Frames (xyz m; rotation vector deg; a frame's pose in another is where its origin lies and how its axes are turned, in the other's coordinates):
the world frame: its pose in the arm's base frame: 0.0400 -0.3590 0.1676 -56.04 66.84 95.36
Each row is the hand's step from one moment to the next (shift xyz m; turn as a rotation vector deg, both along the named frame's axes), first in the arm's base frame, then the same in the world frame.
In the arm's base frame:
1: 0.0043 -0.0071 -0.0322 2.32 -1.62 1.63
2: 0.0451 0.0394 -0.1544 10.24 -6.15 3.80
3: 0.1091 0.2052 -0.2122 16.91 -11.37 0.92
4: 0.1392 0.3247 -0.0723 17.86 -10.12 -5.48
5: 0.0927 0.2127 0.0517 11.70 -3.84 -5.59
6: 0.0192 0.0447 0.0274 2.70 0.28 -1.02
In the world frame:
1: 0.0269 -0.0119 -0.0156 -2.59 -1.39 -1.42
2: 0.1359 -0.0943 -0.0073 -8.10 -7.31 -6.17
3: 0.2025 -0.2034 0.1291 -8.69 -13.37 -12.73
4: 0.0881 -0.2149 0.2759 -2.83 -16.34 -13.28
5: -0.0342 -0.1137 0.2059 0.56 -11.82 -6.54
6: -0.0224 -0.0189 0.0475 0.12 -2.88 -0.32

